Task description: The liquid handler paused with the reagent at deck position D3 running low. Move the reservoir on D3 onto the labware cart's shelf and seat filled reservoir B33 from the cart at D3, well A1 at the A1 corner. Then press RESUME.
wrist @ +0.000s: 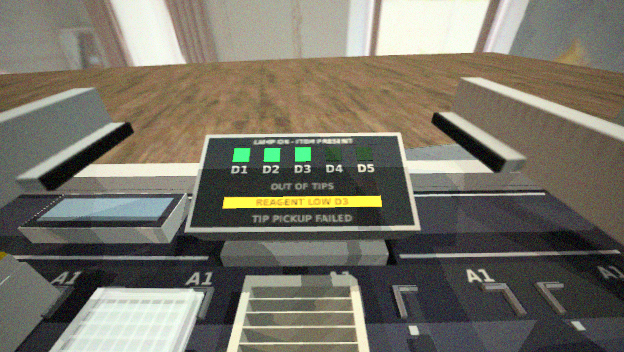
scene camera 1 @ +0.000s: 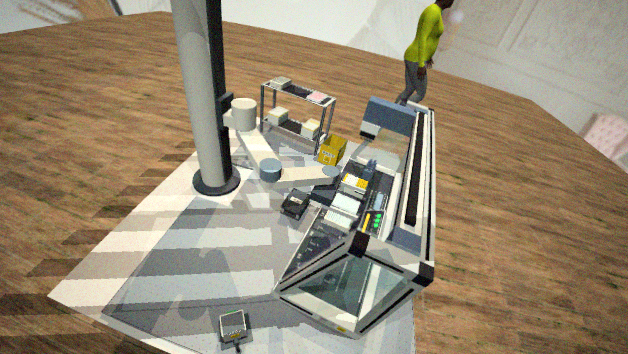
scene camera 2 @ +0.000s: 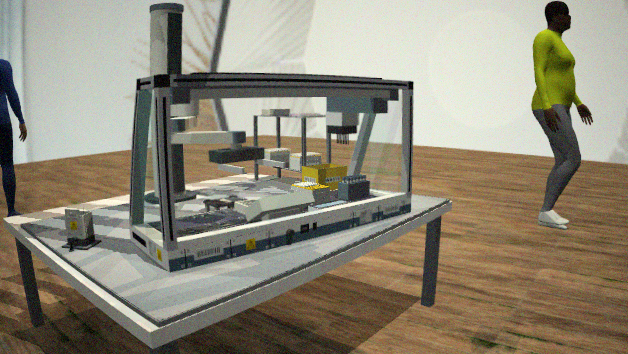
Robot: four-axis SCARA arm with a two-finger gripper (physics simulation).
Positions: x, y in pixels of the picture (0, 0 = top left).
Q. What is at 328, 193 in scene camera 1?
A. My gripper.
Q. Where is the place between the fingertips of my gripper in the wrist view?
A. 284, 104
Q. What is my gripper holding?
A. Nothing.
